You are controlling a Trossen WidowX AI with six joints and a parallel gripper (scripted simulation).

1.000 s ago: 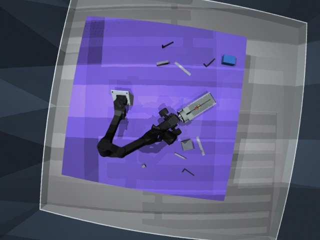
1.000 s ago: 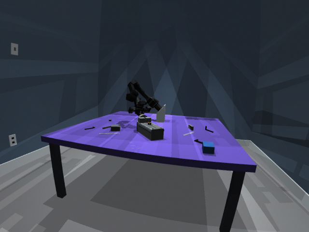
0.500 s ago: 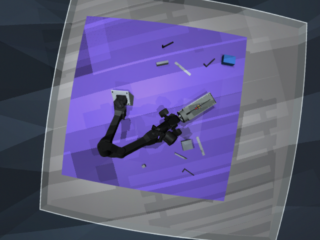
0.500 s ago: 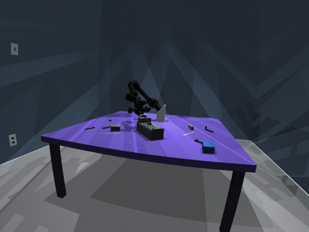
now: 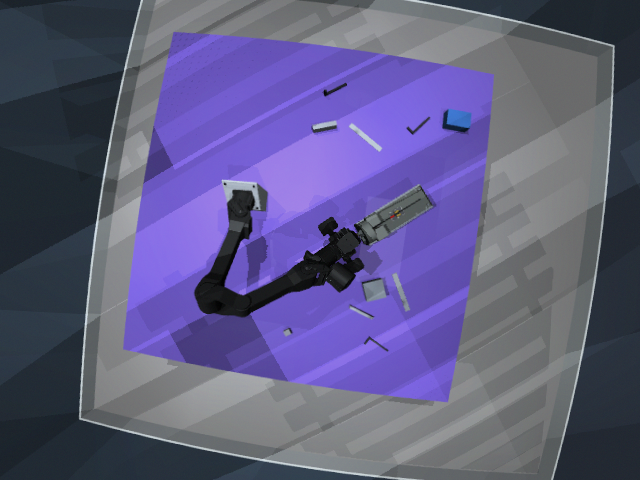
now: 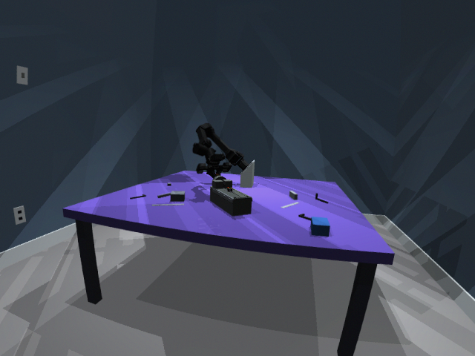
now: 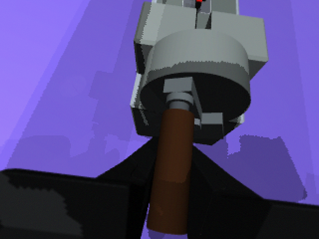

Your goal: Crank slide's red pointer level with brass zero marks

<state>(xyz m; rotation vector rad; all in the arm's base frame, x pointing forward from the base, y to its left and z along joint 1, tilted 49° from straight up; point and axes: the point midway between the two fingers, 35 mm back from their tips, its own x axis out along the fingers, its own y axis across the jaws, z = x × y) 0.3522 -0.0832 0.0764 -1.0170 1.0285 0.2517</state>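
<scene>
Now: the brown crank handle 1 cm behind my gripper tip, 1 cm to the right of it and 3 cm above it. Round my gripper tip: dark L-shaped key: 11 cm ahead, 39 cm to the right, 9 cm below; red pointer: 12 cm ahead, 8 cm to the left, 1 cm below; grey block: 10 cm ahead, 19 cm to the right, 7 cm below.
</scene>
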